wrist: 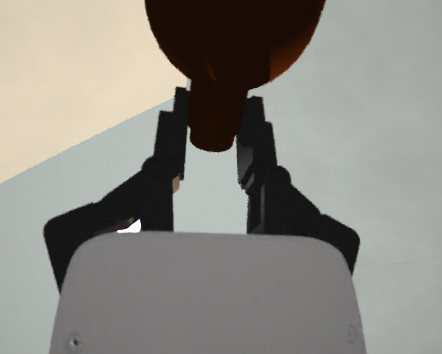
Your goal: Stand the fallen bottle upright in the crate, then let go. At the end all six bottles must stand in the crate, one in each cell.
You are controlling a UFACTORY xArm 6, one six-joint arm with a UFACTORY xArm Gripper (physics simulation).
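Frame: origin at the arm's base, x back, y right, z up, level; centimetres.
Seen in the pictures: gripper, between the fingertips: (215, 109).
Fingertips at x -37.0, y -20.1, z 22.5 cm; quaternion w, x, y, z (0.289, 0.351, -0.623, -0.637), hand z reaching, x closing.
A point is followed by its place in that frame.
A dark brown bottle (235, 40) {x -35.2, y -20.7, z 17.2 cm} shows at the top centre of the wrist view, its rounded shoulder cut off by the top edge of the picture. Its narrower neck points down in the picture, and the neck's end shows between the fingers. My gripper (215, 109) {x -37.0, y -20.1, z 22.5 cm} is shut on the bottle's neck, one black finger on each side. The bottle is in deep shadow, with a small orange patch on the right of the shoulder. The bottle's base is out of view. The crate and the other five bottles do not show in this view.
A beige surface (65, 65) fills the upper left, with a slanting straight edge. A pale grey-green surface (370, 125) lies behind the gripper on the right and below that edge. No contact between the bottle and either surface can be made out.
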